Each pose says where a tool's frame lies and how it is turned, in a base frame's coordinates. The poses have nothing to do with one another.
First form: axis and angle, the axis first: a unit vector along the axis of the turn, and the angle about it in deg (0 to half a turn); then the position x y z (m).
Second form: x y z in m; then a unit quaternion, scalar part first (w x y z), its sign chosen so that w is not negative. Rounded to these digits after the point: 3 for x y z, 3 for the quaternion.
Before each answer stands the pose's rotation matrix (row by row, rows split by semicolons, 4 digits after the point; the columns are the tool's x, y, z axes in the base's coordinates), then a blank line. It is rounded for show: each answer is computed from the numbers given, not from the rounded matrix.
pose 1, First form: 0.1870 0.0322 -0.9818 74.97 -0.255 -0.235 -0.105
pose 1, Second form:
0.2852 0.9527 -0.1049; -0.9438 0.2601 -0.2040; -0.1671 0.1572 0.9733

-0.255 -0.235 -0.105 0.794 0.114 0.020 -0.597
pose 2, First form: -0.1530 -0.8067 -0.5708 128.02 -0.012 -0.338 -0.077
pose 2, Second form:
-0.5781 0.6491 -0.4944; -0.2502 0.4357 0.8646; 0.7766 0.6236 -0.0894

-0.012 -0.338 -0.077 0.438 -0.138 -0.725 -0.513
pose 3, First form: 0.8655 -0.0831 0.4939 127.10 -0.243 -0.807 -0.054
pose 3, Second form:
0.5978 -0.5093 0.6191; 0.2786 -0.5921 -0.7561; 0.7517 0.6245 -0.2121

-0.243 -0.807 -0.054 0.445 0.775 -0.074 0.442
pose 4, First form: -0.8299 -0.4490 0.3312 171.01 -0.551 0.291 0.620
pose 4, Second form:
0.3813 0.6889 -0.6165; 0.7924 -0.5870 -0.1659; -0.4762 -0.4253 -0.7697

-0.551 0.291 0.620 0.078 -0.827 -0.448 0.330
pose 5, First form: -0.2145 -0.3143 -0.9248 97.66 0.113 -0.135 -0.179
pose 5, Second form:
-0.0812 0.9929 -0.0867; -0.8401 -0.0213 0.5420; 0.5363 0.1168 0.8359

0.113 -0.135 -0.179 0.658 -0.161 -0.237 -0.696
